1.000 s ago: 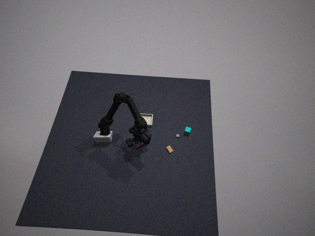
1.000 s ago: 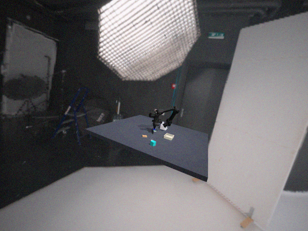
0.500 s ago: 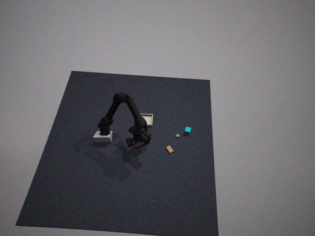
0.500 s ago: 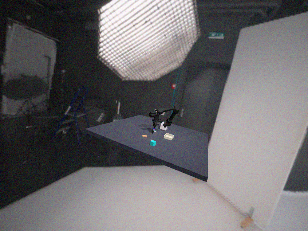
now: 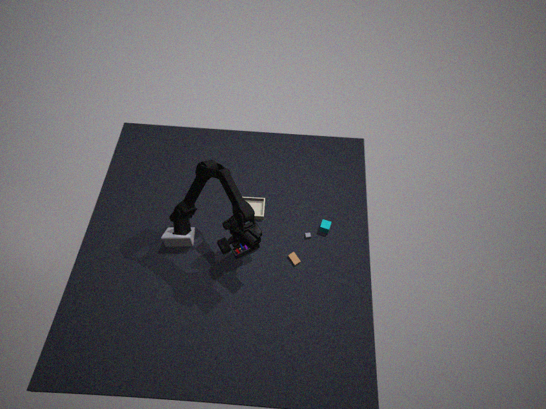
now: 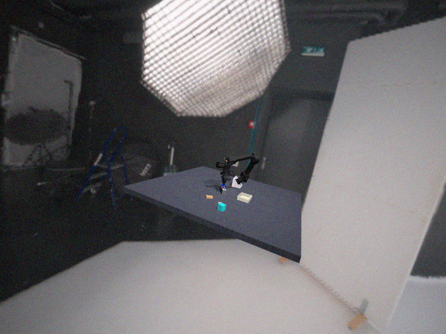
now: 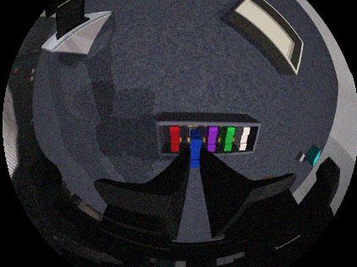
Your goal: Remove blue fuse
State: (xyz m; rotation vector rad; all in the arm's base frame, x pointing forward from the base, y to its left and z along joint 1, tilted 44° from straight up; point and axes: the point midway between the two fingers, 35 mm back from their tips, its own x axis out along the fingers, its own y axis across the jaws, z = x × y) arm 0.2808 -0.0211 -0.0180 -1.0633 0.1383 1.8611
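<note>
The tray lies 220 mm to the left of my gripper tip and 60 mm below it. From my gripper tip the other things lie so: flat block: 240 mm ahead, 60 mm below; blue fuse: 10 mm below; small grey cube: 290 mm ahead, 130 mm to the left, 60 mm below.
</note>
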